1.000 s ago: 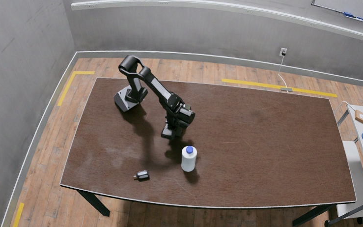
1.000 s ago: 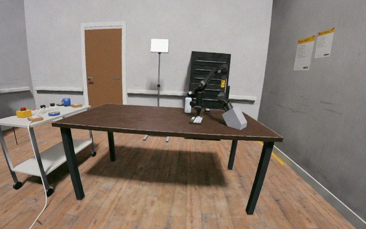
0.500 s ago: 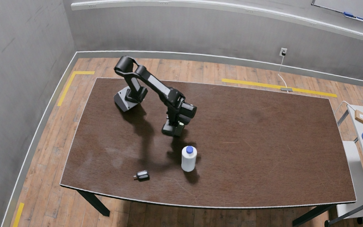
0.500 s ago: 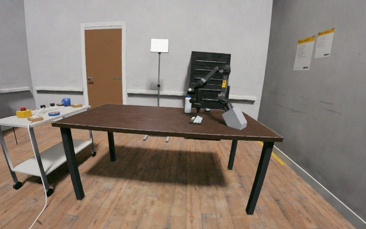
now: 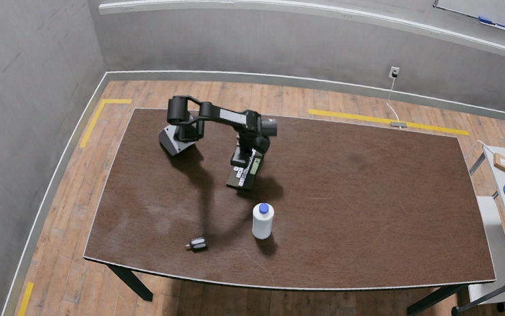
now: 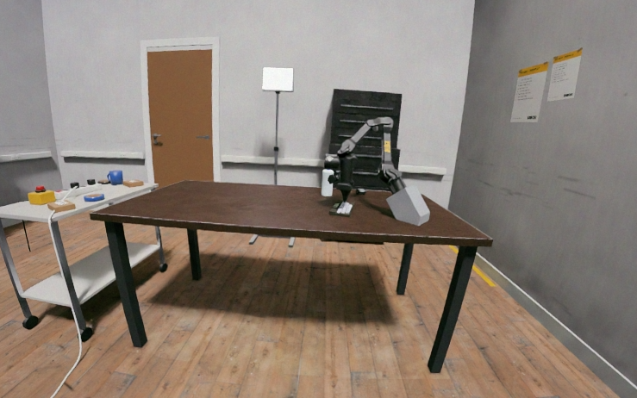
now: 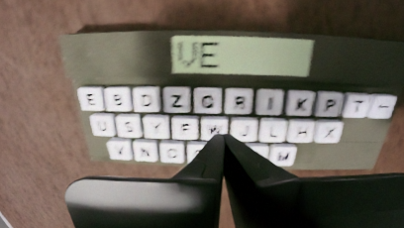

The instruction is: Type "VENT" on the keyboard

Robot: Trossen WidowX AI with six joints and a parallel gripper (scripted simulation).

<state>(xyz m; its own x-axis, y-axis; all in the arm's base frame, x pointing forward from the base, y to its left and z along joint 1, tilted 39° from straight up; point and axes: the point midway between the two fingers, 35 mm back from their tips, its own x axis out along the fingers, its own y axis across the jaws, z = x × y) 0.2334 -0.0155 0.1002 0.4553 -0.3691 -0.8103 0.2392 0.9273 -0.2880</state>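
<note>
Right now the left-arrow key is 20 mm behind my hand, 100 mm to the right of it and 60 mm below it. The rest, counted from my hand: dark object: 170 mm behind, 350 mm to the right, 60 mm below; white bottle: 60 mm ahead, 290 mm to the right, 10 mm above.
</note>
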